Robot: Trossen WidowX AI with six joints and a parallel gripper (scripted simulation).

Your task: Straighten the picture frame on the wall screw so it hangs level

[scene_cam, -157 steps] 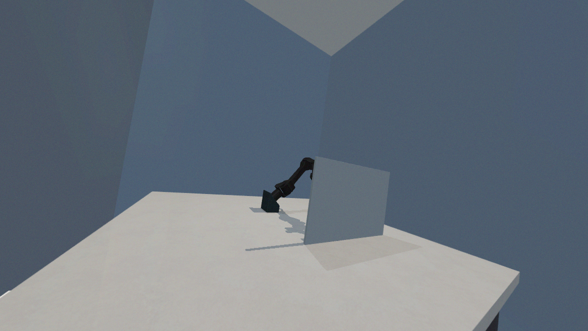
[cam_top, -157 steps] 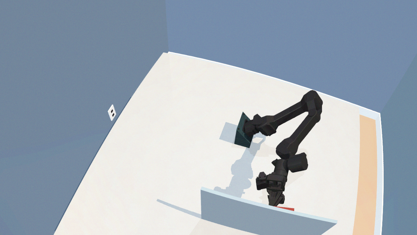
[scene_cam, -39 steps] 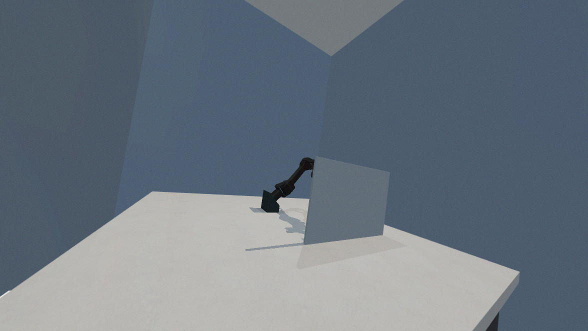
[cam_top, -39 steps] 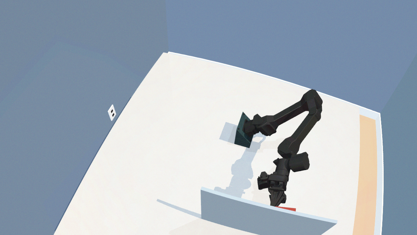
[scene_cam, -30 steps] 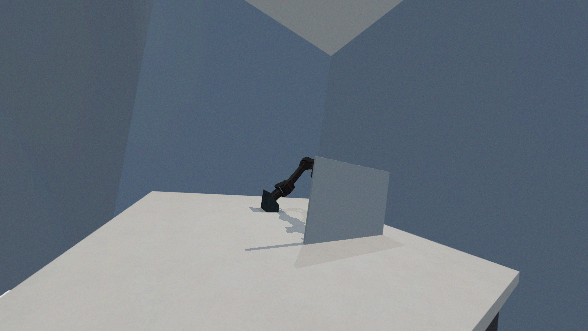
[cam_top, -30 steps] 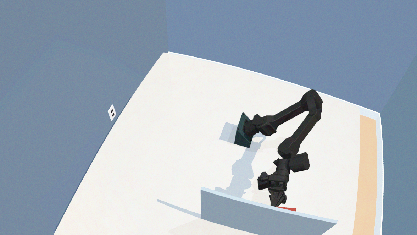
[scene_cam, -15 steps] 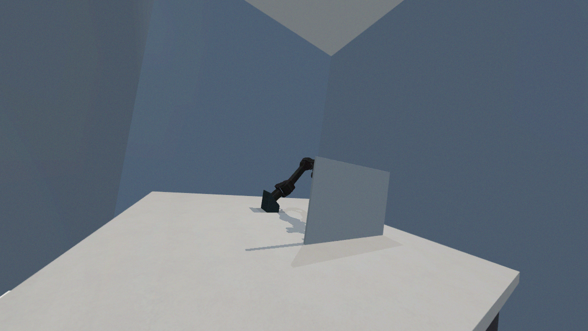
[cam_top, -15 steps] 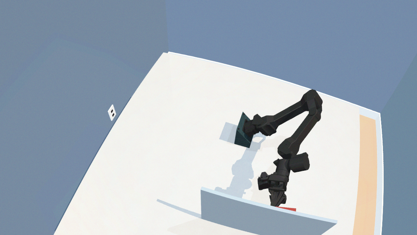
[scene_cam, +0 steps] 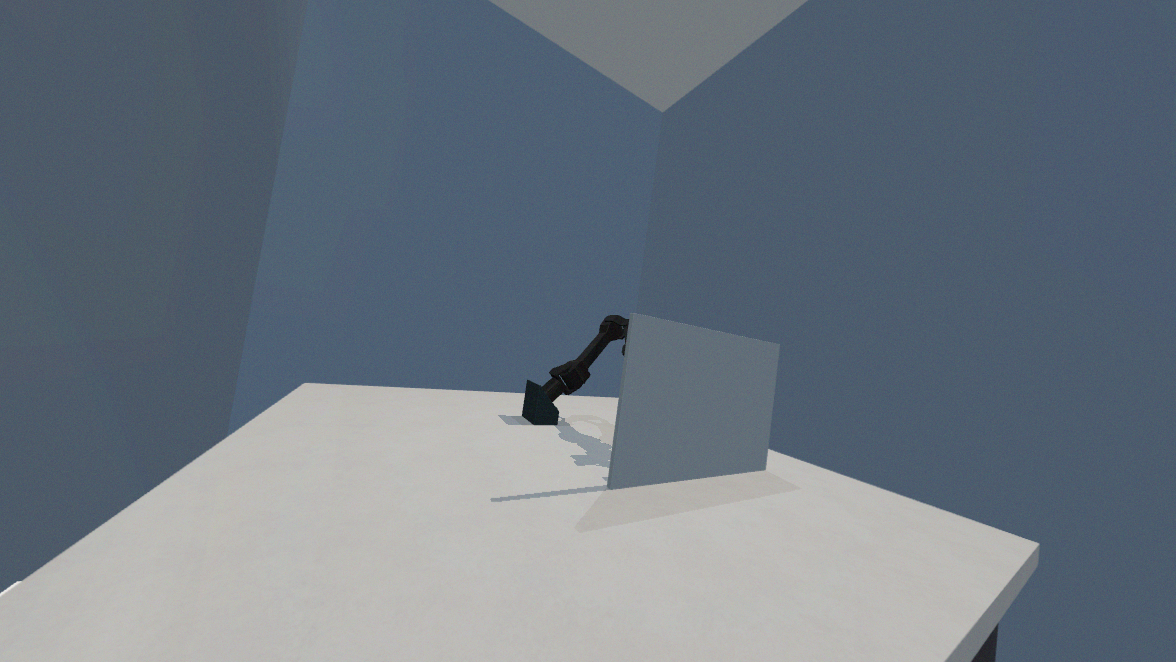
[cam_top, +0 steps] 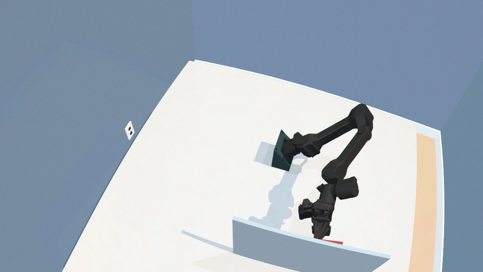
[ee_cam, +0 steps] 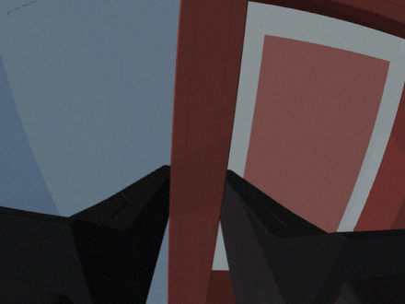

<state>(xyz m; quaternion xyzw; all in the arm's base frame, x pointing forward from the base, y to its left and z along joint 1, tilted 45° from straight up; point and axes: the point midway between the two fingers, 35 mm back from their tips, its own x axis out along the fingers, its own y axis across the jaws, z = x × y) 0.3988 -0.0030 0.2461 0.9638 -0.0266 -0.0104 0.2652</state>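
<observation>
Now: gripper tip 1 cm short of the picture frame, 1 cm to the right of it and 5 cm above it. The rest, counted from my gripper tip: wall panel 2 cm ahead, 1 cm to the right, 7 cm below.
</observation>
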